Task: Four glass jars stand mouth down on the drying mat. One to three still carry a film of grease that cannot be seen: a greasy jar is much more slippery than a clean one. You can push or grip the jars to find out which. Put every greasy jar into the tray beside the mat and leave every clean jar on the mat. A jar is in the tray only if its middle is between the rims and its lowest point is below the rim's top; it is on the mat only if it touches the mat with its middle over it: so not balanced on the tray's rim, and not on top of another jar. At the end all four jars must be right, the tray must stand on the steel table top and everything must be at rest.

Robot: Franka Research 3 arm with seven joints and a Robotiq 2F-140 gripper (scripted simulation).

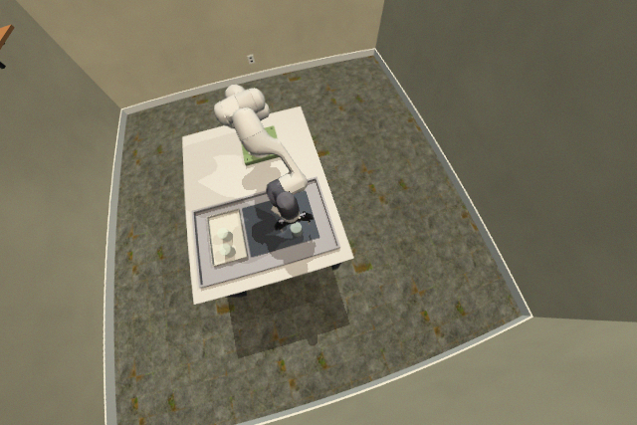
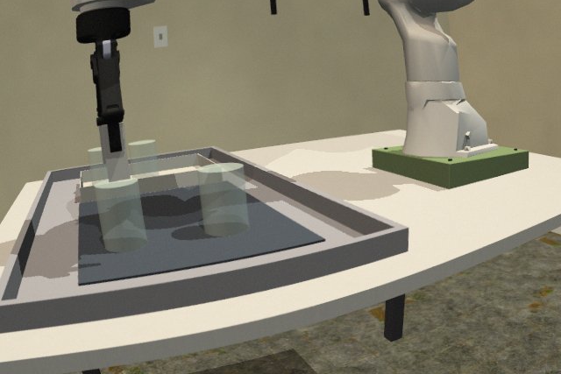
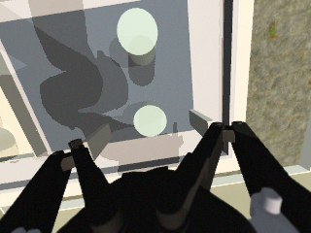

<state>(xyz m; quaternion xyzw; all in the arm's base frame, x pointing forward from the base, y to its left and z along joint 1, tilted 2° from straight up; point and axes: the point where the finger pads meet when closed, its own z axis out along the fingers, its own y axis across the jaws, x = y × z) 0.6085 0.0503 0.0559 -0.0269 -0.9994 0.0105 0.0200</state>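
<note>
Right now the dark mat is 90 mm behind my hand, 80 mm to the right of it and 110 mm below it. From my hand the other things lie so: cream tray: 110 mm behind, 400 mm to the right, 110 mm below.
</note>
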